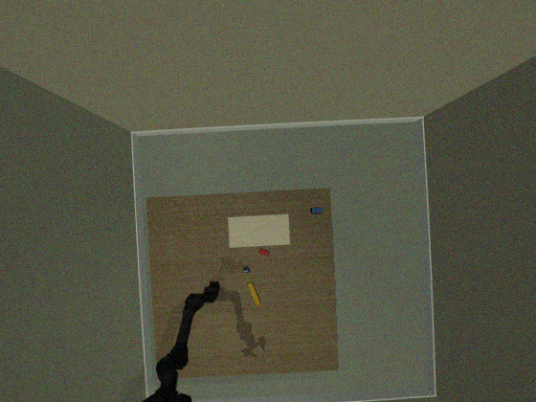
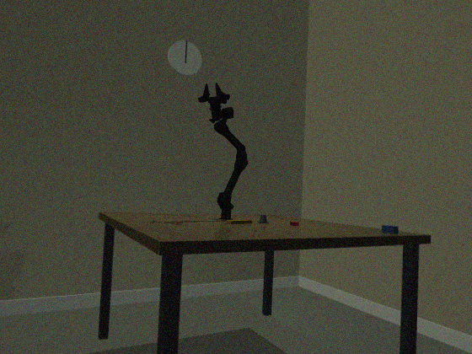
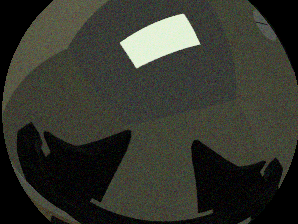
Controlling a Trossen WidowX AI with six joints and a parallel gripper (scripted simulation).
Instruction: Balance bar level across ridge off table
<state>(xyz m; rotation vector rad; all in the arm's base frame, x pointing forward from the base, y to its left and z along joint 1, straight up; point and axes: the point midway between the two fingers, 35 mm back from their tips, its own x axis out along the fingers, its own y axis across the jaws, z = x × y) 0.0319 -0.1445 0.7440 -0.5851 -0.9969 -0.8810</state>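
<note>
The yellow bar is 770 mm below my gripper tip, 240 mm ahead of it and 90 mm to the left of it. Round my gripper tip: blue block: 760 mm below, 700 mm ahead, 660 mm to the left; then red block: 770 mm below, 380 mm to the left, 320 mm ahead.
</note>
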